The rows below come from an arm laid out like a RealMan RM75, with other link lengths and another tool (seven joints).
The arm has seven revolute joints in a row. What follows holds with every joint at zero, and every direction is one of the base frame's. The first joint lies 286.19 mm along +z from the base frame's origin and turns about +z. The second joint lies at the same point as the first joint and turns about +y. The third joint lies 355.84 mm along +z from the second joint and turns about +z. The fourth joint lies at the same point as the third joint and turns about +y. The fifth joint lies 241.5 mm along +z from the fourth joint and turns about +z. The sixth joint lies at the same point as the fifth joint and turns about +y. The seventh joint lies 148.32 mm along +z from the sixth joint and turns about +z. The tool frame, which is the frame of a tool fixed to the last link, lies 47 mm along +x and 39 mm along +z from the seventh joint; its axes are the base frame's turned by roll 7, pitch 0 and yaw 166.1 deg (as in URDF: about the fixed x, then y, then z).
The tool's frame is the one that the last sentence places.
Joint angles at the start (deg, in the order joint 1, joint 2, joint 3, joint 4, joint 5, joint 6, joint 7): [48.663 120.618 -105.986 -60.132 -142.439 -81.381 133.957]
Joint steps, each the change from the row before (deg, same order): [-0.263 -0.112 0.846 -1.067 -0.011 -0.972 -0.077]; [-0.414 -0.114 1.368 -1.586 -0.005 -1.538 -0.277]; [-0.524 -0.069 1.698 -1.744 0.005 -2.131 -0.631]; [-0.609 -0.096 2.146 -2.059 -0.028 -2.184 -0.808]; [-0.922 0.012 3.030 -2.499 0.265 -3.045 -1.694]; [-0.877 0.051 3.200 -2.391 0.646 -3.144 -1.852]
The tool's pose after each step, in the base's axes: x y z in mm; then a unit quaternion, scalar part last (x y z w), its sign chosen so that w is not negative. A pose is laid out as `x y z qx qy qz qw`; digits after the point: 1 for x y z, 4 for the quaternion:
243.0 417.1 -129.5 -0.0496 0.9505 -0.0702 0.2987
239.6 416.7 -123.9 -0.0482 0.9523 -0.0711 0.2927
236.8 415.2 -116.9 -0.0469 0.9538 -0.0753 0.2869
233.4 414.8 -108.4 -0.0463 0.9563 -0.0768 0.2785
230.4 412.8 -97.5 -0.0473 0.9595 -0.0830 0.2651
227.5 410.1 -86.6 -0.0488 0.9630 -0.0907 0.2489

